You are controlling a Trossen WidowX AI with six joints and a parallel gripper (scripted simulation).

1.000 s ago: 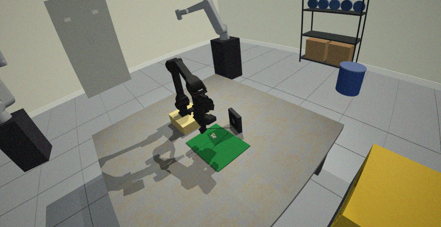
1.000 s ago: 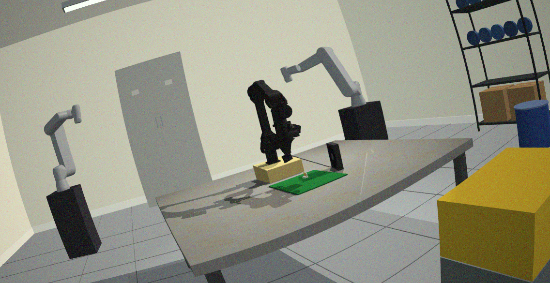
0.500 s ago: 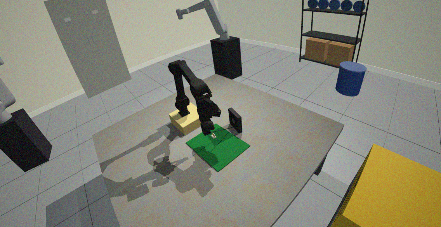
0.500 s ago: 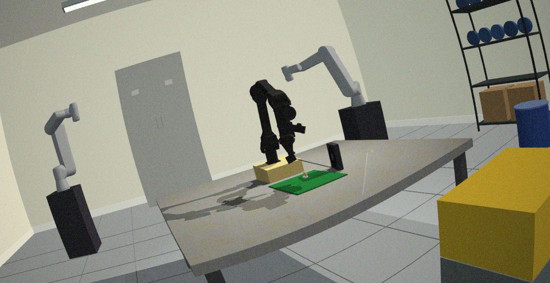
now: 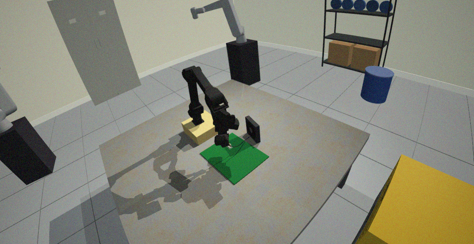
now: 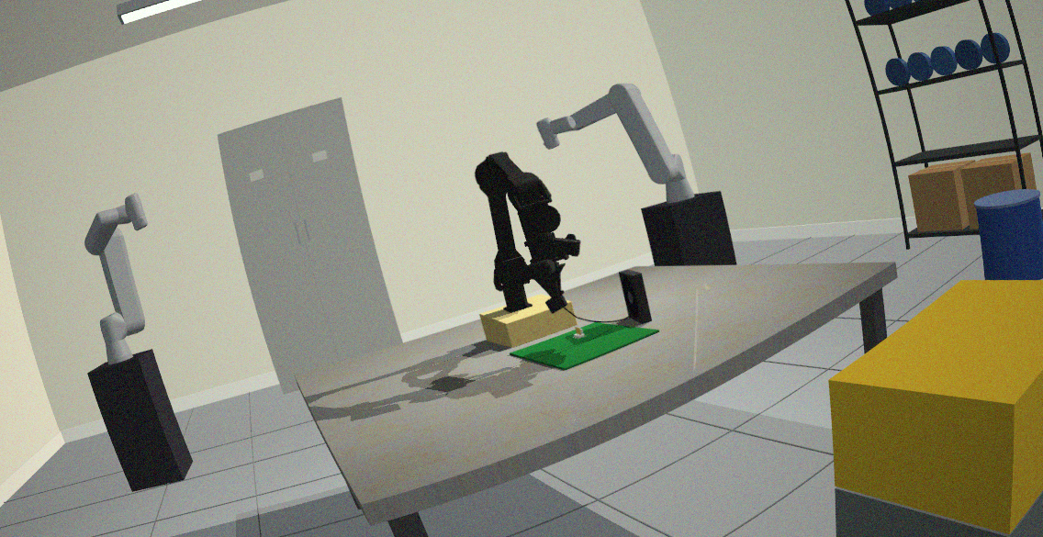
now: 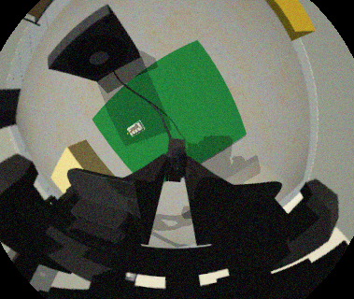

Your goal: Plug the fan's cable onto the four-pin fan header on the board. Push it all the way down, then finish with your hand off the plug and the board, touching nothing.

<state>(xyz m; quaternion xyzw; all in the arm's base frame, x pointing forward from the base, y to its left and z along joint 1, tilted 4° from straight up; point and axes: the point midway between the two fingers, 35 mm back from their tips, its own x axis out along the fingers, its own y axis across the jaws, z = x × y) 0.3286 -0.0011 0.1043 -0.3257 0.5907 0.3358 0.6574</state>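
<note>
Now: gripper tip 30 mm to the right of the green board and 130 mm above it. The rest, counted from my gripper tip: black fan (50 mm behind, 200 mm to the left, 60 mm below); dark plug (10 mm to the right, 10 mm below); four-pin fan header (70 mm behind, 50 mm to the left, 120 mm below).
</note>
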